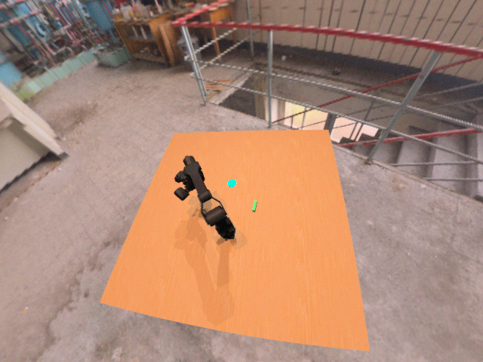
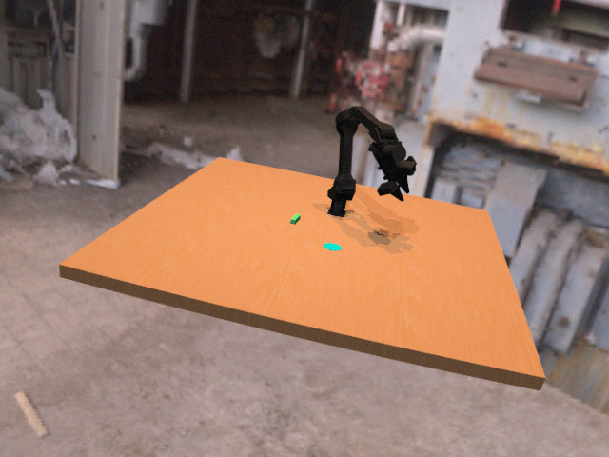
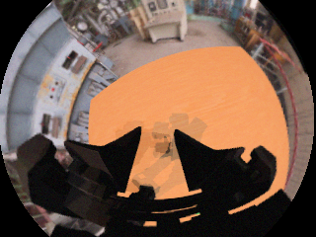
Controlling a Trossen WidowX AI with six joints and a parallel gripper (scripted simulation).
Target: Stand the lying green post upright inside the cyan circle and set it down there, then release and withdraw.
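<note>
The green post is 3 cm ahead of my gripper tip, 37 cm to the right of it and 16 cm below it. The rest, counted from my gripper tip: cyan circle: 19 cm ahead, 21 cm to the right, 16 cm below.
</note>
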